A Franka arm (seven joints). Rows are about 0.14 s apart.
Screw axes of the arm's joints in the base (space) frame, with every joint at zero. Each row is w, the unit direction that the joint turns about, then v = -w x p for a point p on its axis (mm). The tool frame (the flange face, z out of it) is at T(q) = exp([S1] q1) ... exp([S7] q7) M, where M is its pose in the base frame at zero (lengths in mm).
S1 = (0, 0, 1, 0, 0, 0)
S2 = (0, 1, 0, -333, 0, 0)
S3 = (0, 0, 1, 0, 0, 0)
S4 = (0, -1, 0, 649, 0, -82.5)
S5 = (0, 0, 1, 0, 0, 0)
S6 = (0, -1, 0, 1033, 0, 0)
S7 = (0, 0, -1, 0, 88, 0)
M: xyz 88 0 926 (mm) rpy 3.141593 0 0 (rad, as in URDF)
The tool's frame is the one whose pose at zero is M.
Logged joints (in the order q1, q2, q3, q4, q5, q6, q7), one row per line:
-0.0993, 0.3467, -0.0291, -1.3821, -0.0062, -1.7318, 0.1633
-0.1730, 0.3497, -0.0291, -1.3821, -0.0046, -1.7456, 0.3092
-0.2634, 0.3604, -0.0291, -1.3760, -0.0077, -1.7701, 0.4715
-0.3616, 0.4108, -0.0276, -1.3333, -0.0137, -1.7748, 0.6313
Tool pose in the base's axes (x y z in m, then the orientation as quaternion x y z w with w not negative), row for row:
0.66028, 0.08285, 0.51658, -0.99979, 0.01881, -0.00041, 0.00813
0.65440, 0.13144, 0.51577, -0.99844, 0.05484, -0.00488, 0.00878
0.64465, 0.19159, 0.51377, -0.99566, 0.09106, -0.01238, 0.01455
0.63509, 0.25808, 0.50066, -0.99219, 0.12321, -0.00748, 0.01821
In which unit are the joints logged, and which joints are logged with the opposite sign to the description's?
The joints are logged in radians. Opposite sign: q1, q3, q5, q6.
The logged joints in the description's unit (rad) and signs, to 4 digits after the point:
0.0993, 0.3467, 0.0291, -1.3821, 0.0062, 1.7318, 0.1633
0.1730, 0.3497, 0.0291, -1.3821, 0.0046, 1.7456, 0.3092
0.2634, 0.3604, 0.0291, -1.3760, 0.0077, 1.7701, 0.4715
0.3616, 0.4108, 0.0276, -1.3333, 0.0137, 1.7748, 0.6313

